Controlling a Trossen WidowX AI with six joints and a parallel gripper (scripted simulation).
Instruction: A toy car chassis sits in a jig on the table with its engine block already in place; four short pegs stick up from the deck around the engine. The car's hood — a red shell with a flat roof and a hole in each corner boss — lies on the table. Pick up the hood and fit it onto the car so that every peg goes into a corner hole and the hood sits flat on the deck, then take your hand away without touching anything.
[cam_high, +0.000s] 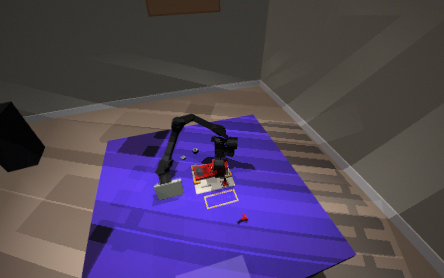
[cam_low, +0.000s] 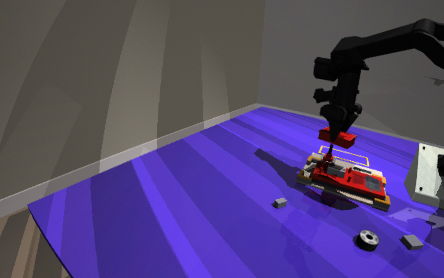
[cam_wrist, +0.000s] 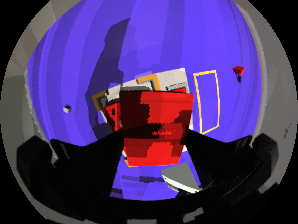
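My gripper tip is now 10 cm above the jig, 4 cm past it and 3 cm to the right of it. From my gripper tip the other things lie so: hood: 1 cm above.
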